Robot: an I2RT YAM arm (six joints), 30 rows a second.
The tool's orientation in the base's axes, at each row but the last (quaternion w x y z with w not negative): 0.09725 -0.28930 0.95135 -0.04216; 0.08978 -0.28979 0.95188 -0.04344; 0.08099 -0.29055 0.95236 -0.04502; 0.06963 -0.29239 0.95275 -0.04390; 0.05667 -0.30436 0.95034 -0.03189; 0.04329 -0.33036 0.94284 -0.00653; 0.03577 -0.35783 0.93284 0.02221
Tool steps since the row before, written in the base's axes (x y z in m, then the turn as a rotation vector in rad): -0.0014 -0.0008 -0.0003 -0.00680 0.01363 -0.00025; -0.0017 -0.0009 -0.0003 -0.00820 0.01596 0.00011; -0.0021 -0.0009 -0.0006 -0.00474 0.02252 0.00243; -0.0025 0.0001 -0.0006 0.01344 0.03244 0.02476; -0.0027 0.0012 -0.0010 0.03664 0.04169 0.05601; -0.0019 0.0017 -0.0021 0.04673 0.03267 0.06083; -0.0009 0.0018 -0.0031 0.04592 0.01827 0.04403
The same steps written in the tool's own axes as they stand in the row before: 0.0016 0.0001 0.0000 -0.00204 0.01502 -0.00151; 0.0019 0.0002 0.0000 -0.00225 0.01766 -0.00221; 0.0023 0.0005 0.0002 -0.00906 0.02089 -0.00411; 0.0021 0.0015 0.0002 -0.03193 0.01628 -0.02369; 0.0016 0.0026 0.0006 -0.05883 0.00749 -0.05197; 0.0006 0.0026 0.0020 -0.06143 -0.00604 -0.05605; -0.0003 0.0019 0.0032 -0.04985 -0.01646 -0.04031
